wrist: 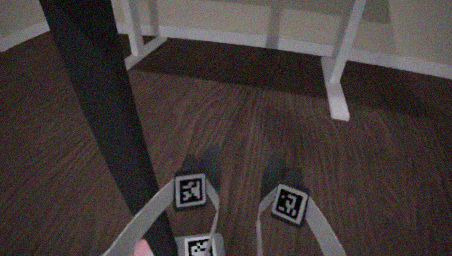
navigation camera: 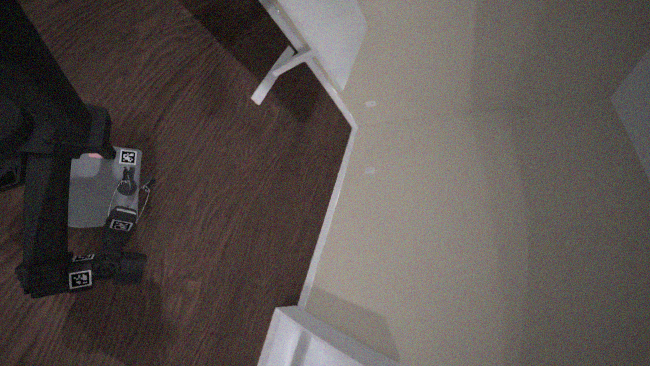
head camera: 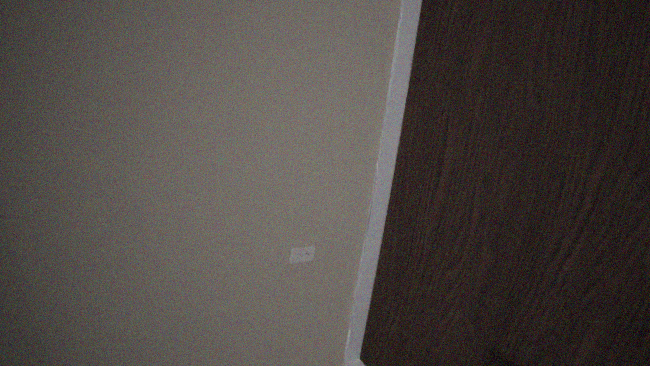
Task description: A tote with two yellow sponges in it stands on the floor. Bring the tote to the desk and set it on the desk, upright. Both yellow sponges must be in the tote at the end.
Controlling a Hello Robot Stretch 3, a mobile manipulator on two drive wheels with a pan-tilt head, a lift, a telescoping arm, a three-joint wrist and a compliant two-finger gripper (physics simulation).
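Where they show: gripper, between the fingertips: [navigation camera: 142,170]; robot's base, origin of its link: [navigation camera: 126,185].
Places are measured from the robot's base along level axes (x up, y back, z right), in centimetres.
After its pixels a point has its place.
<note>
My gripper [navigation camera: 137,187] [wrist: 242,166] @[x 48.8, y -4.3, z -7.0 cm] is open, with a gap between its fingertips and nothing in it. In the navigation view it hangs beside the grey-topped robot base. In the wrist view it points over the dark wood floor towards white legs. These white legs, which look like the desk's, show at their feet [navigation camera: 265,89] [wrist: 338,102], with a second leg [wrist: 134,30] at the upper left of the wrist view. The tote and the two yellow sponges do not show in these views.
A white piece of furniture [navigation camera: 287,340] @[x 10.0, y -106.2, z 140.0 cm] stands at the bottom of the navigation view. A beige wall [head camera: 200,150] @[x 85.3, y -171.3, z 16.0 cm] [navigation camera: 425,225] @[x 103.4, y -169.2, z 21.2 cm] with a white baseboard [head camera: 387,175] @[x 3.2, y -175.3, z 3.2 cm] [navigation camera: 327,225] @[x 6.6, y -161.9, z 35.4 cm] borders the floor. My dark mast [wrist: 100,110] crosses the left of the wrist view.
</note>
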